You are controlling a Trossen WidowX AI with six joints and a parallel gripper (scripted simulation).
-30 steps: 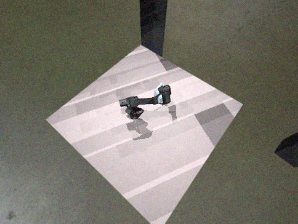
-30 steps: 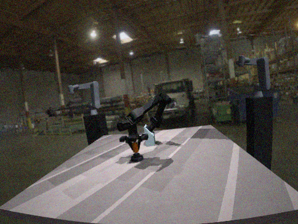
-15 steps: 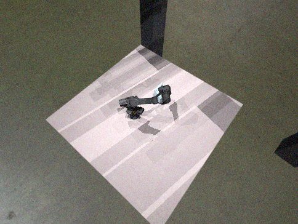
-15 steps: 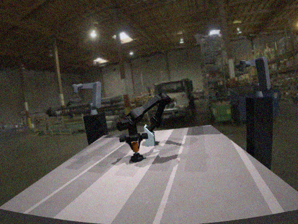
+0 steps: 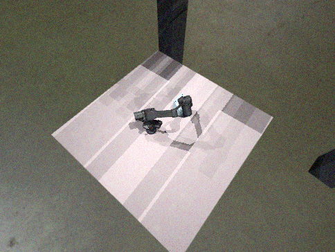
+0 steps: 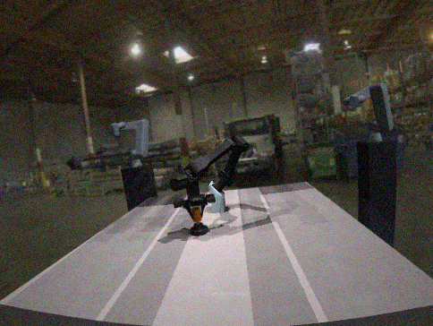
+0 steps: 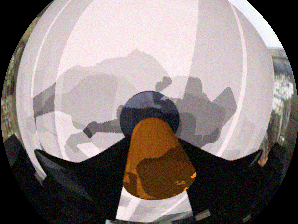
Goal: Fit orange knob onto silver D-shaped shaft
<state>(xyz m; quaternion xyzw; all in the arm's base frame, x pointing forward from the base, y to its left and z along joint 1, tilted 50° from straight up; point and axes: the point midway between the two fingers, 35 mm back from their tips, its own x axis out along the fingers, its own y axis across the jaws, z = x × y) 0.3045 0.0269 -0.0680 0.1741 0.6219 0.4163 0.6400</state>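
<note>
The orange knob is 3 cm above my gripper tip. From my gripper tip the other things lie so: dark round pedestal (4 cm below).
</note>
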